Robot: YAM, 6 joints.
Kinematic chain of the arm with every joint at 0, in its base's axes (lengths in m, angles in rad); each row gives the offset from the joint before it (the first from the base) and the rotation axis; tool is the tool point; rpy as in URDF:
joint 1: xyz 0 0 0.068 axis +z
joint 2: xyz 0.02 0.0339 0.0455 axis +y
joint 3: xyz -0.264 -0.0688 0 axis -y
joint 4: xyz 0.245 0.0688 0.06 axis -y
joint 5: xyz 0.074 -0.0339 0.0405 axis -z
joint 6: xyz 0.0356 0 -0.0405 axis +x
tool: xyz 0 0 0 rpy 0 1.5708 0
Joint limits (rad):
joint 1: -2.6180..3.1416
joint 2: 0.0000..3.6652
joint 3: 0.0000..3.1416
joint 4: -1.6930..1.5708
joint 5: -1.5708..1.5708
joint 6: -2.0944..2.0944
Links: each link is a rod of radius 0.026 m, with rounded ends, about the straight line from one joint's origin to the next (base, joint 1, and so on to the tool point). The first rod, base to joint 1, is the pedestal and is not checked.
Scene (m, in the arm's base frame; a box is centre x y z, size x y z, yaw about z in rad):
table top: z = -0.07
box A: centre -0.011 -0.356 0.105 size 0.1 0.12 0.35 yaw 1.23
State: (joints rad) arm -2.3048 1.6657 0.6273 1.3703 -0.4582 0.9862
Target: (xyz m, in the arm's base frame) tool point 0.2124 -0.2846 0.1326
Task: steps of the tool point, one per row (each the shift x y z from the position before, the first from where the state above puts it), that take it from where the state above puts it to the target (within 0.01 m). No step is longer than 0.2 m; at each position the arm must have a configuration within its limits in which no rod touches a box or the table.
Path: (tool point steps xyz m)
1: 0.0640 -0.0266 0.1196
2: 0.0796 0.0371 0.1176
3: 0.0582 0.1038 0.0943
4: 0.0369 -0.1154 -0.0821
5: 0.0634 -0.0657 -0.1100
6: 0.0664 -0.0092 -0.1212
7: 0.0474 0.0405 -0.1158

